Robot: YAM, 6 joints.
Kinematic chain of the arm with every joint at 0, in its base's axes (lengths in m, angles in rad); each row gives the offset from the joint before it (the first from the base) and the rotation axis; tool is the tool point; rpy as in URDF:
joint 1: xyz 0 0 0.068 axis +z
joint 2: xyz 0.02 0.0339 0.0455 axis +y
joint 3: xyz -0.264 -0.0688 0 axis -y
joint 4: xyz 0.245 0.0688 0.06 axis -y
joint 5: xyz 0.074 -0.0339 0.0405 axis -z
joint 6: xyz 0.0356 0 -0.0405 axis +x
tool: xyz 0 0 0 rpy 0 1.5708 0
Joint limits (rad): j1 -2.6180..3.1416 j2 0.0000..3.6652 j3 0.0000..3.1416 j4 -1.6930..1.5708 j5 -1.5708..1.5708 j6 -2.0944..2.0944
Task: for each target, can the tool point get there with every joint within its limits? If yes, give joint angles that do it. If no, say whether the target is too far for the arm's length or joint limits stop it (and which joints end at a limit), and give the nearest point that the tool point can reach.
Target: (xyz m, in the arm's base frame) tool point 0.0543 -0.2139 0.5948
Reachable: yes | joints 1.7141 0.5170 1.8046 0.4904 0.7108 -0.0496
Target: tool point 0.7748 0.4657 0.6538
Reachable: no: too far | nearest point 0.4748 0.2854 0.4399 | short by 0.410 m
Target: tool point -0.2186 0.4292 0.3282
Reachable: yes | joints 1.9822 2.4574 2.7729 -1.4292 -0.9390 -0.6614
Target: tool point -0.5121 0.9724 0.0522
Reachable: no: too far | nearest point -0.3005 0.5705 0.0780 | short by 0.455 m
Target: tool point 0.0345 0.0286 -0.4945
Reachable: no: joint limits stop it (at a limit: joint 2) | nearest point 0.0818 0.0678 -0.3511 | short by 0.156 m
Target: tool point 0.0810 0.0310 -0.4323
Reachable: no: joint limits stop it (at a limit: joint 2) | nearest point 0.1091 0.0417 -0.3555 | short by 0.083 m
